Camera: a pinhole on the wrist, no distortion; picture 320 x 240 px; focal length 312.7 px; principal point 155.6 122.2 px. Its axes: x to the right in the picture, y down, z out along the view. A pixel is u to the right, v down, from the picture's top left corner.
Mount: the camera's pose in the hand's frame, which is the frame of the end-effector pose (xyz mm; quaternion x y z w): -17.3 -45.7 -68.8 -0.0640 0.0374 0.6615 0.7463
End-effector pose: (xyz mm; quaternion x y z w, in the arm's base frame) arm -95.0 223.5 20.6 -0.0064 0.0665 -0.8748 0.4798
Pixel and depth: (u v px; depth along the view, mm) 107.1 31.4 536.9
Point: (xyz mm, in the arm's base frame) -176.1 112.6 499.8
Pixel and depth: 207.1 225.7 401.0
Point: 88.5 267.9 326.9
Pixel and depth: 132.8 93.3 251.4
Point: -104.4 222.3 206.3
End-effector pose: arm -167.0 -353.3 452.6 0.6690 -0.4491 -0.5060 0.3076
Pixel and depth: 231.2 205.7 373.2
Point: -478.1 -279.7 508.7
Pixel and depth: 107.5 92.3 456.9
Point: -527.7 -318.4 286.5
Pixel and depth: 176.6 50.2 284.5
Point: -368.4 -385.0 378.0
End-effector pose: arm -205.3 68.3 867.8 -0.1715 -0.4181 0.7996 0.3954
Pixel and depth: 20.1 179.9 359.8
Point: -251.6 -135.2 1154.2
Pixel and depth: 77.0 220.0 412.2
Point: -273.3 -224.1 1122.2
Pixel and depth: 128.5 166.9 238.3
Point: -255.6 -59.0 986.0
